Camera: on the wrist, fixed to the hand. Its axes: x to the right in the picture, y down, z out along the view.
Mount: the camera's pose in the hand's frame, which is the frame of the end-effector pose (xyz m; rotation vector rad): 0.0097 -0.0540 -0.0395 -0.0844 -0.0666 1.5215
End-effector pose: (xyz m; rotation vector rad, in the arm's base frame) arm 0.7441 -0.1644 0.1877 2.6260 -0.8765 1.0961
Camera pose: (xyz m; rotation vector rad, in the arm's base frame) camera 0.7570 -0.1106 0.2266 -1.2546 2.3721 -0.8075
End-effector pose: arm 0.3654 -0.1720 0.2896 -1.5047 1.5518 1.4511
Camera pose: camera 0.4247 -0.2008 0.2746 0.0023 -2.1758 -1.7231
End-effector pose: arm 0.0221 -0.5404 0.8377 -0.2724 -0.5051 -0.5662
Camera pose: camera 0.0132 -0.6036 0.8153 -0.6519 -0.2188 0.9068
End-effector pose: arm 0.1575 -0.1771 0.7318 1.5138 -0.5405 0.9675
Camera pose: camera 0.1952 -0.1268 0.7068 0.8585 -1.8585 1.9431
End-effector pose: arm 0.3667 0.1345 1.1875 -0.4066 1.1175 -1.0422
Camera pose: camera 0.3069 0.1081 1.2047 0.3658 1.0272 0.3610
